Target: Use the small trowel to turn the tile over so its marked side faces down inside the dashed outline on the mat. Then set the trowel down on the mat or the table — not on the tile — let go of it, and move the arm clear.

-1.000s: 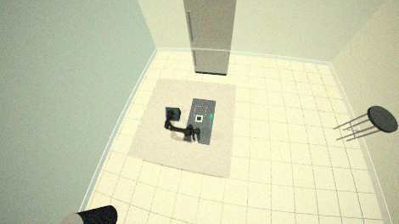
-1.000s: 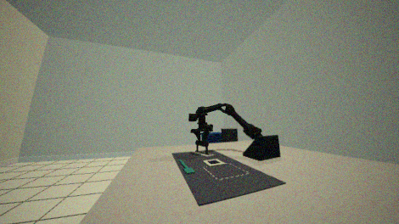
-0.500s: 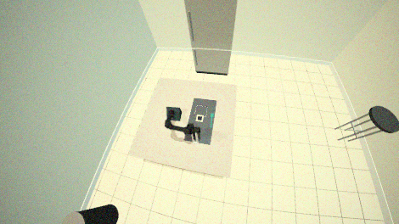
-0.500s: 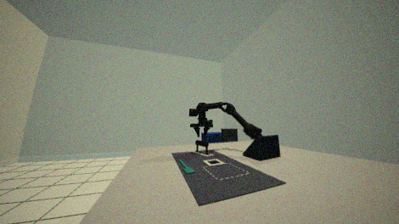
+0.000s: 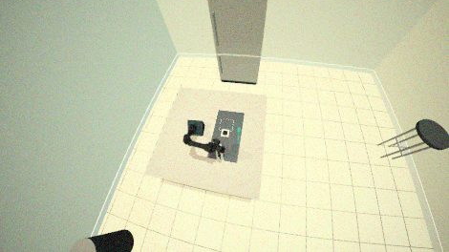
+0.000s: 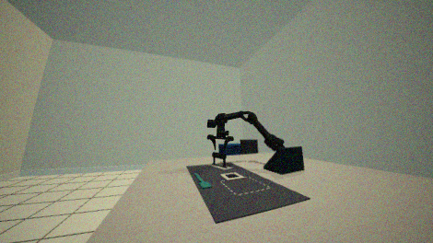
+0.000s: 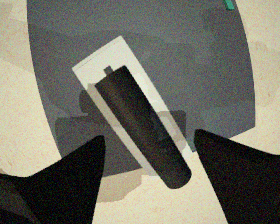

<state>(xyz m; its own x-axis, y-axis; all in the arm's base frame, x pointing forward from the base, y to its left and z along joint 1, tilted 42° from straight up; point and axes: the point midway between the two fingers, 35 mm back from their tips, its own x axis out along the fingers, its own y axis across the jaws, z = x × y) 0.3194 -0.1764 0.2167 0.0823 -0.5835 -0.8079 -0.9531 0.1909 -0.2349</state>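
Now: gripper tip 8 cm short of the dark mat, 22 cm to the right of it and 13 cm above it. Also, from my gripper tip: white-framed tile (5 cm ahead, 23 cm to the left, 10 cm below); then teal trowel (22 cm ahead, 23 cm to the left, 10 cm below).
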